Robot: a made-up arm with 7 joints. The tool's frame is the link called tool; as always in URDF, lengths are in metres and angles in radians.
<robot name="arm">
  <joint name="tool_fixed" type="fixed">
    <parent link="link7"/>
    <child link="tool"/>
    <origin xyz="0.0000 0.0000 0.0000"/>
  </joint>
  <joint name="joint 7" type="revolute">
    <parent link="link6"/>
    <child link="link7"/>
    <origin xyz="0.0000 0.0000 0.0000"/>
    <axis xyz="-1 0 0"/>
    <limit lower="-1.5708" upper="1.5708" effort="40" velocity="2.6"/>
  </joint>
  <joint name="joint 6" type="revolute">
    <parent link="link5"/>
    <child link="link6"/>
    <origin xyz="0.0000 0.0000 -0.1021"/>
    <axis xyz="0 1 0"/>
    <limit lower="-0.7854" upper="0.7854" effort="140" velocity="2.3"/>
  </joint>
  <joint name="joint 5" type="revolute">
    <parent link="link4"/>
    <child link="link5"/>
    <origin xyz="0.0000 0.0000 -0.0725"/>
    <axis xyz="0 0 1"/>
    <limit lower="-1.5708" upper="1.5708" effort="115" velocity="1"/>
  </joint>
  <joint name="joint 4" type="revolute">
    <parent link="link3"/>
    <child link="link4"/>
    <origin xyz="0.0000 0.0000 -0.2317"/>
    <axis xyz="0 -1 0"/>
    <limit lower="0.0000" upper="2.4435" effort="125" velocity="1.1"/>
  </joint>
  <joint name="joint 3" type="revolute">
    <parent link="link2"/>
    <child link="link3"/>
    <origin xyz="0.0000 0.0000 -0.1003"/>
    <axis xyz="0 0 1"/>
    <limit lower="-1.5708" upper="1.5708" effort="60" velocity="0.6"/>
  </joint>
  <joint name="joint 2" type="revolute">
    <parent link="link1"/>
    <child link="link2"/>
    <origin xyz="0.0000 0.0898 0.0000"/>
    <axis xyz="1 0 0"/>
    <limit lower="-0.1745" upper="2.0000" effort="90" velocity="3"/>
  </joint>
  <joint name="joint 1" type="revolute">
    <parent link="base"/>
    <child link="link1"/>
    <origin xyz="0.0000 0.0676 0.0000"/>
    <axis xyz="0 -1 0"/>
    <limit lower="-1.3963" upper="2.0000" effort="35" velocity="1.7"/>
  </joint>
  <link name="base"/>
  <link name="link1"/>
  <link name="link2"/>
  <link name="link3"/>
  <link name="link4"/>
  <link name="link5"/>
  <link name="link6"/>
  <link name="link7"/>
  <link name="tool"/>
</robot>
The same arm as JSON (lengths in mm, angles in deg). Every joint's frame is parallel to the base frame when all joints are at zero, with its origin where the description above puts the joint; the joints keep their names.
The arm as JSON. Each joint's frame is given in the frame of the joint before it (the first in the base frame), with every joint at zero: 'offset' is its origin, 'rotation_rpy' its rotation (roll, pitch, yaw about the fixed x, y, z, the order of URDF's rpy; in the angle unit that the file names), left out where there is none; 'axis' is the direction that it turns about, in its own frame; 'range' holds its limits. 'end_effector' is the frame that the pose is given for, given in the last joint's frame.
{"length_unit": "mm", "angle_unit": "deg", "chain": [{"id": "joint 1", "offset": [0.0, 67.6, 0.0], "axis": "-y", "range": [-80.0, 114.59]}, {"id": "joint 2", "offset": [0.0, 89.8, 0.0], "axis": "+x", "range": [-10.0, 114.59]}, {"id": "joint 3", "offset": [0.0, 0.0, -100.3], "axis": "+z", "range": [-90.0, 90.0]}, {"id": "joint 4", "offset": [0.0, 0.0, -231.7], "axis": "-y", "range": [0.0, 140.0]}, {"id": "joint 5", "offset": [0.0, 0.0, -72.5], "axis": "+z", "range": [-90.0, 90.0]}, {"id": "joint 6", "offset": [0.0, 0.0, -102.1], "axis": "+y", "range": [-45.0, 45.0]}, {"id": "joint 7", "offset": [0.0, 0.0, 0.0], "axis": "-x", "range": [-90.0, 90.0]}], "end_effector": {"offset": [0.0, 0.0, 0.0]}}
